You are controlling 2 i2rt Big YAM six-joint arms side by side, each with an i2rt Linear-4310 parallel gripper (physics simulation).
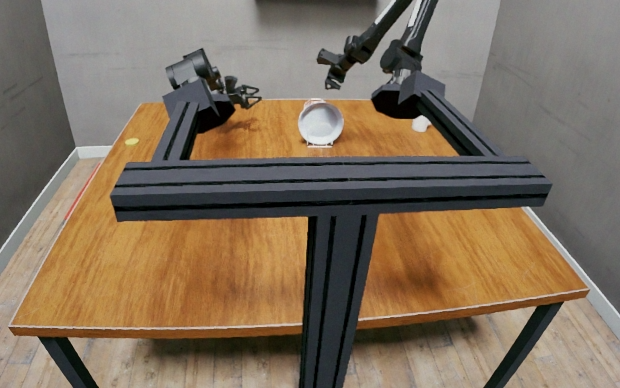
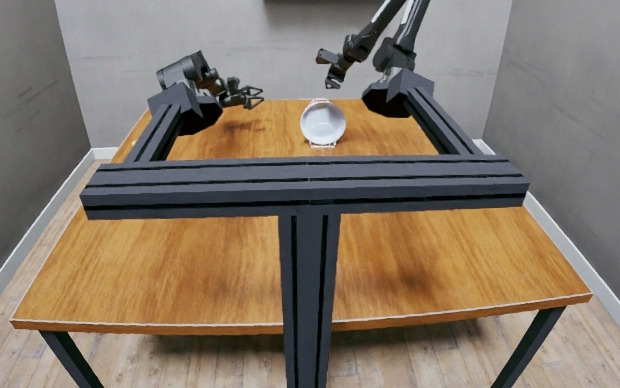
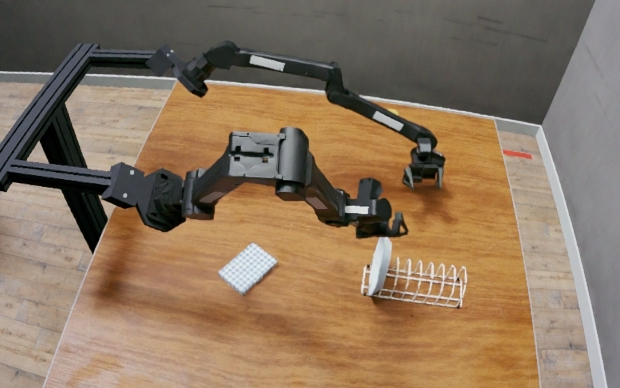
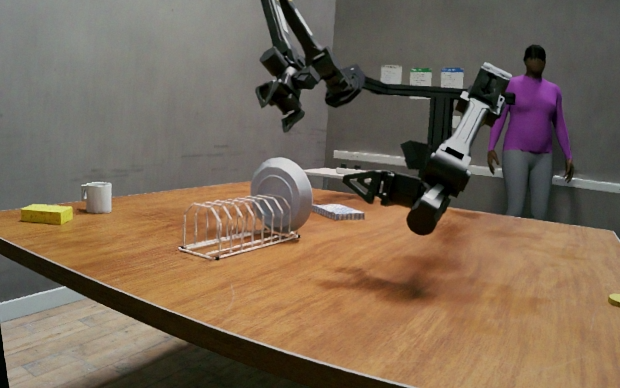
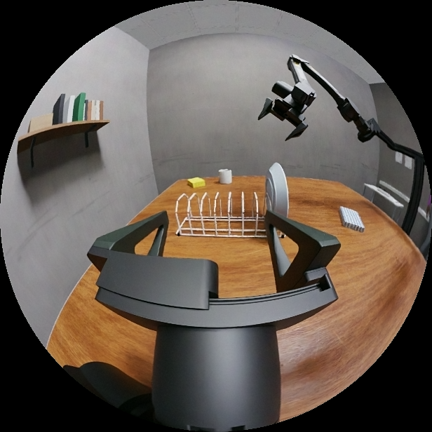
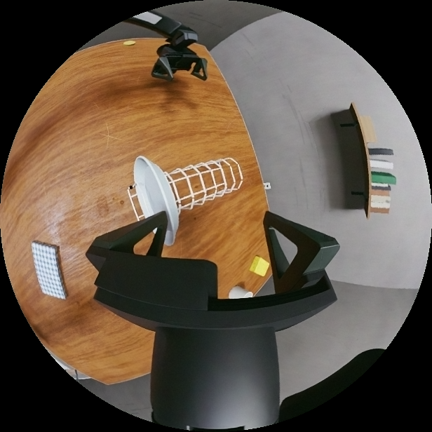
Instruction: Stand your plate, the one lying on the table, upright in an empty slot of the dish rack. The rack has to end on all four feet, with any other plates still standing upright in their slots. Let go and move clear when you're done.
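Places are measured from the left arm's base along level axes (x up, y right, z ahead), in centimetres.
Where they show: left gripper, between the fingertips: (image 1: 260,93) (image 2: 263,94) (image 3: 426,189) (image 4: 350,178); right gripper, between the fingertips: (image 1: 328,79) (image 2: 329,79) (image 3: 393,232) (image 4: 274,119); left arm's base, origin of its link: (image 3: 192,76); right arm's base, origin of its link: (image 3: 164,200) (image 4: 342,89).
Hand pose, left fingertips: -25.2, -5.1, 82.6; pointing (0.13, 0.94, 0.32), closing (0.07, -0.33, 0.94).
Note:
Each offset is from my left fingertips to the top centre of the thing, as dx, dy, dz.
The white plate {+1.6, +28.7, -7.0} (image 1: 320,123) (image 3: 381,265) (image 4: 300,185) (image 5: 276,192) (image 6: 157,200) stands nearly upright, leaning slightly, in an end slot of the white wire rack (image 3: 425,302) (image 4: 250,250) (image 5: 222,235). The rack's base looks flat on the table; not every foot shows. The other slots hold no plates. My right gripper (image 4: 273,116) (image 5: 271,128) (image 6: 215,215) is open and empty, above the plate and apart from it. My left gripper (image 3: 426,187) (image 4: 357,190) (image 5: 216,215) (image 6: 189,78) is open and empty, above the table to one side of the rack.
A checkered cloth block {-16.6, +40.2, -47.2} (image 3: 247,268) (image 4: 338,212) lies off the plate's end of the rack. A white mug {-10.3, +79.4, +22.6} (image 4: 99,197) and yellow sponge {-15.4, +71.7, +41.2} (image 4: 46,214) are farther off. A yellow disc {-17.9, -56.7, -22.6} (image 1: 132,142) lies near the table's edge. A person (image 4: 534,115) stands beyond the table.

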